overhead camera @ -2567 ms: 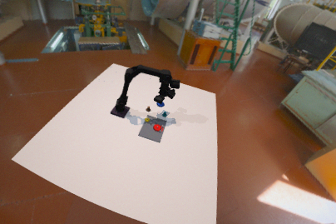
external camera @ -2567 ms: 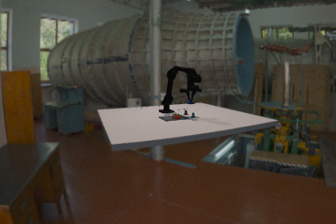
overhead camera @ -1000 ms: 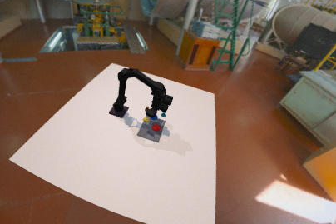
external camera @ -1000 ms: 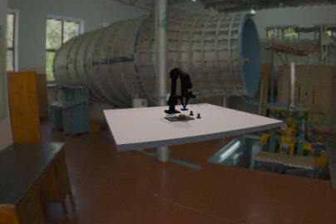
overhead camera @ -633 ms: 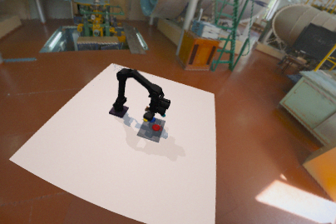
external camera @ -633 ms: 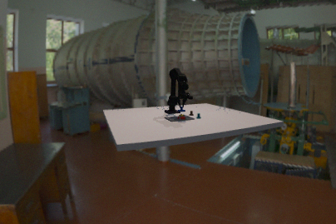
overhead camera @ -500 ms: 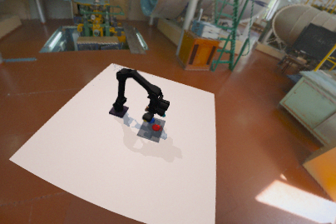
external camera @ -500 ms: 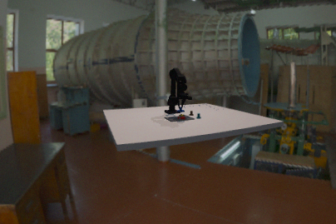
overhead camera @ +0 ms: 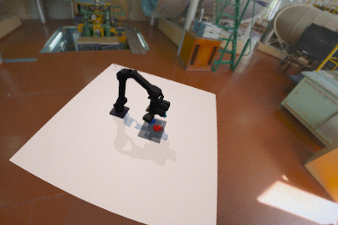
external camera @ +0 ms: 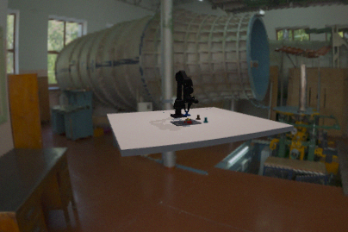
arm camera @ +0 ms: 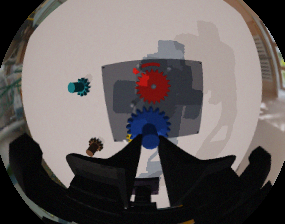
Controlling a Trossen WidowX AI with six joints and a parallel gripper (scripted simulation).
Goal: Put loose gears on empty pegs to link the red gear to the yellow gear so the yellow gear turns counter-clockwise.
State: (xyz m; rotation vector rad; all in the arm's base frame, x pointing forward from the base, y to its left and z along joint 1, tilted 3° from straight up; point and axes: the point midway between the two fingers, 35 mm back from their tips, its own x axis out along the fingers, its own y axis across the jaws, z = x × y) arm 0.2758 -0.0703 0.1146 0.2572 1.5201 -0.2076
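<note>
Right now the yellow gear is 40 mm behind my gripper tip, 30 mm to the left of it and 70 mm below it. The rest, counted from my gripper tip: red arrow 90 mm ahead, 20 mm to the right, 80 mm below; then red gear 60 mm ahead, 20 mm to the right, 70 mm below; then blue gear 10 mm below.
</note>
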